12 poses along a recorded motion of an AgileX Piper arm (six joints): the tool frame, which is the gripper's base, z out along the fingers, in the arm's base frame.
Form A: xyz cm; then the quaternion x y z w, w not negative.
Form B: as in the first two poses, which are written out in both.
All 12 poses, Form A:
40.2, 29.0, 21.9, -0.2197, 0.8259, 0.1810, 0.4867
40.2, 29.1, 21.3, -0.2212, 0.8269, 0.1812, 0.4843
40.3, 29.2, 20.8, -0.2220, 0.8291, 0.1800, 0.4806
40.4, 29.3, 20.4, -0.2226, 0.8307, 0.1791, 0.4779
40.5, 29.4, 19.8, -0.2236, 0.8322, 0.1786, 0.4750
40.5, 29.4, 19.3, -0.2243, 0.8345, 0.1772, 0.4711
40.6, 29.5, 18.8, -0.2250, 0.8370, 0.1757, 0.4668
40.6, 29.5, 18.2, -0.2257, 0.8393, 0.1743, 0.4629
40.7, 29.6, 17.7, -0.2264, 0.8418, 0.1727, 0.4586
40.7, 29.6, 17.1, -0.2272, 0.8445, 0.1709, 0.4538
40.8, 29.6, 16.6, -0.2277, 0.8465, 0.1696, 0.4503
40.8, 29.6, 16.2, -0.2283, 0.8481, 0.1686, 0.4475
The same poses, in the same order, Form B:
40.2, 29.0, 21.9, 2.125, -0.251, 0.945, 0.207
40.2, 29.1, 21.3, 2.131, -0.253, 0.945, 0.207
40.3, 29.2, 20.8, 2.139, -0.253, 0.945, 0.205
40.4, 29.3, 20.4, 2.145, -0.253, 0.946, 0.204
40.5, 29.4, 19.8, 2.152, -0.254, 0.946, 0.203
40.5, 29.4, 19.3, 2.161, -0.254, 0.946, 0.201
40.6, 29.5, 18.8, 2.170, -0.254, 0.946, 0.199
40.6, 29.5, 18.2, 2.179, -0.255, 0.947, 0.197
40.7, 29.6, 17.7, 2.189, -0.255, 0.947, 0.194
40.7, 29.6, 17.1, 2.200, -0.255, 0.948, 0.192
40.8, 29.6, 16.6, 2.207, -0.255, 0.948, 0.190
40.8, 29.6, 16.2, 2.214, -0.255, 0.948, 0.189

